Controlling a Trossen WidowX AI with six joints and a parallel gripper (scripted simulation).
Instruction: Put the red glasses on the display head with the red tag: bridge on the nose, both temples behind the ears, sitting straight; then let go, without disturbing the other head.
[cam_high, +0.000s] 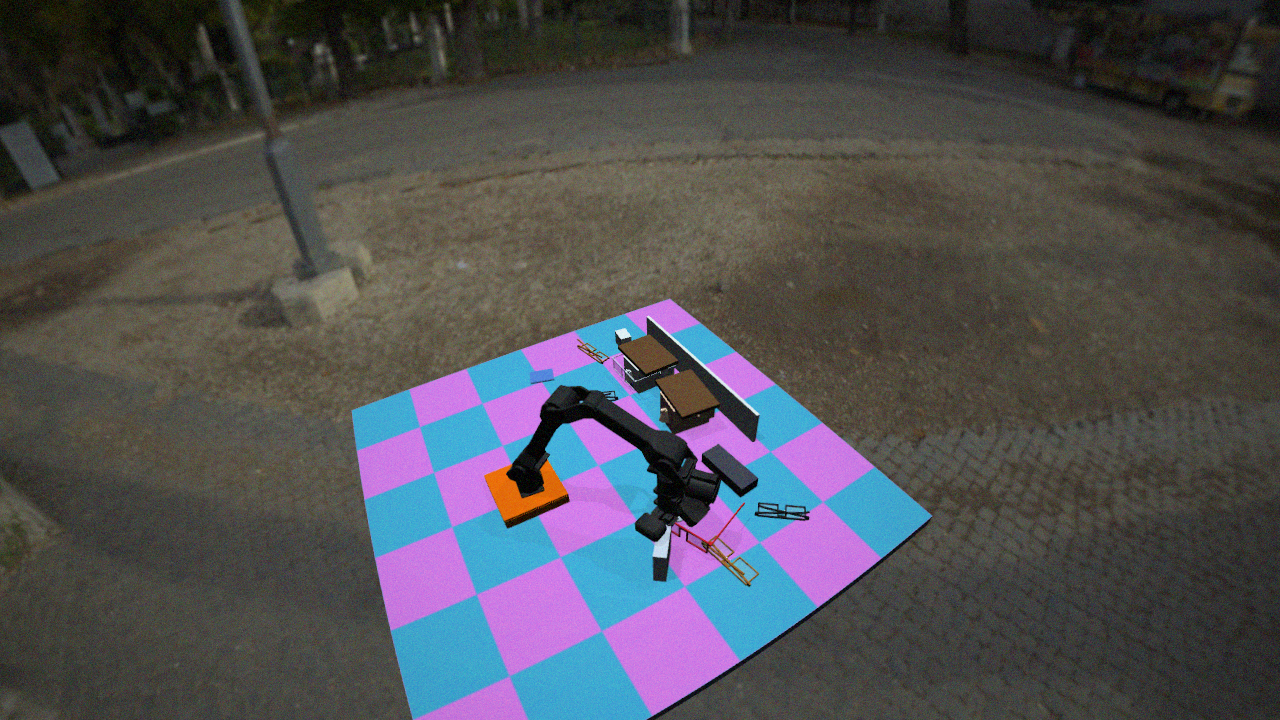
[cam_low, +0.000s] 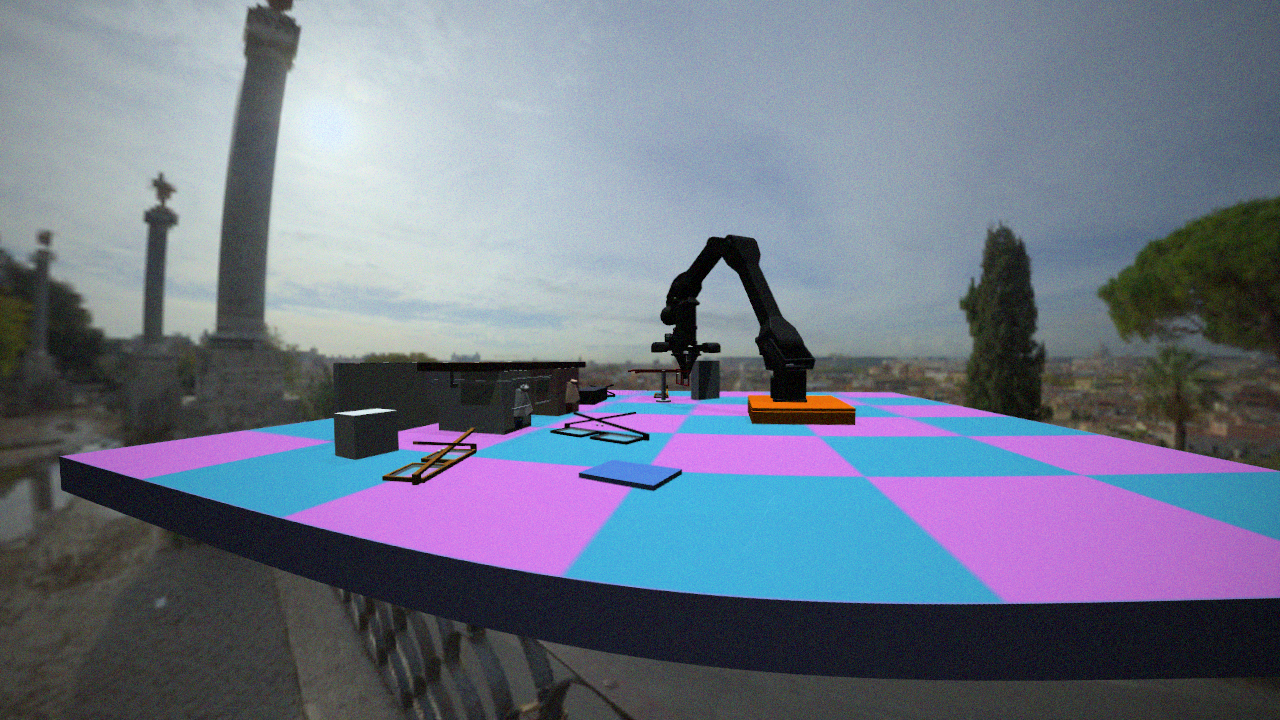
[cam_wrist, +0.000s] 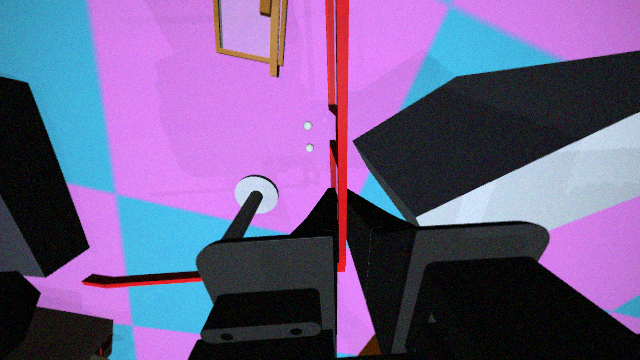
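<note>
Right now my gripper tip is 50 mm short of the post, 60 mm to the right of it and 40 mm above it. From my gripper tip the other things lie so: skin-coloured head 210 mm ahead, 360 mm to the left; black box 240 mm ahead, 110 mm to the left, 40 mm below; white wall 340 mm ahead, 480 mm to the left, 10 mm below.
</note>
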